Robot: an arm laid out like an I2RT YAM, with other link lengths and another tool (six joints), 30 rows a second.
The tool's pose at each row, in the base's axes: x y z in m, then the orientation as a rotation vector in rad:
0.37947 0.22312 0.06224 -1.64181 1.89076 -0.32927
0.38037 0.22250 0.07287 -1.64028 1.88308 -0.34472
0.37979 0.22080 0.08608 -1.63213 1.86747 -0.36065
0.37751 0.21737 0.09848 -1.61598 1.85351 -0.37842
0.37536 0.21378 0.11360 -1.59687 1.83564 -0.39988
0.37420 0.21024 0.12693 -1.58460 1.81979 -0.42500
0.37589 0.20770 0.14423 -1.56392 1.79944 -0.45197
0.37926 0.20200 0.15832 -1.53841 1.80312 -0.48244
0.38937 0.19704 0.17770 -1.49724 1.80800 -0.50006
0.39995 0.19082 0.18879 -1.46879 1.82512 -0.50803
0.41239 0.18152 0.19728 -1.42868 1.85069 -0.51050
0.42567 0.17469 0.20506 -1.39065 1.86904 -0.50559
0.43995 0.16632 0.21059 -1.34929 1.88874 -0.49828
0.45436 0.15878 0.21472 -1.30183 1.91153 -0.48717
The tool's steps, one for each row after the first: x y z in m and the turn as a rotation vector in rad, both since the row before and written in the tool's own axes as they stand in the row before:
-0.00241 -0.00673 -0.00794 0.01174 0.00292 -0.00584
-0.00195 -0.00732 -0.01097 0.01938 -0.00377 -0.00508
0.00000 -0.00607 -0.01157 0.02394 -0.00365 -0.00009
-0.00064 -0.00810 -0.01342 0.02919 -0.00473 -0.00080
-0.00028 -0.00812 -0.01121 0.02603 0.00059 -0.00534
-0.00237 -0.01285 -0.01174 0.03380 -0.00299 -0.00244
0.00151 -0.01298 -0.00846 0.02641 0.01449 0.00823
-0.00091 -0.02135 -0.00675 0.02876 0.00534 0.02242
0.00217 -0.01639 -0.00049 0.01110 0.01112 0.02146
0.00535 -0.01670 0.00238 0.01059 0.01224 0.03341
0.00255 -0.01615 0.00401 0.00917 0.00390 0.03209
0.00405 -0.01580 0.00620 0.00882 0.00350 0.03547
0.00316 -0.01470 0.00745 0.00828 0.00337 0.04165

